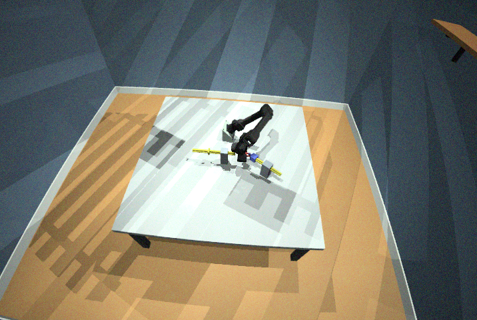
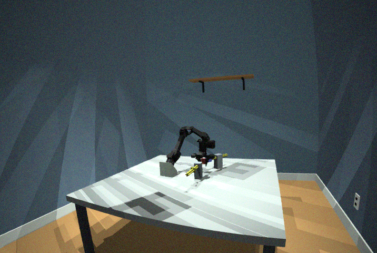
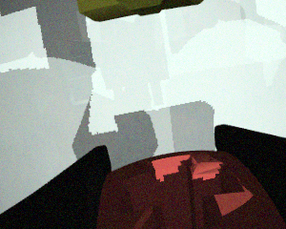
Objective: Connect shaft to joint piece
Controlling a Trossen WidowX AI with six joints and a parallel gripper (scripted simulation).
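Now: gripper tip 20 mm to the right of the red joint piece and 40 mm below it.
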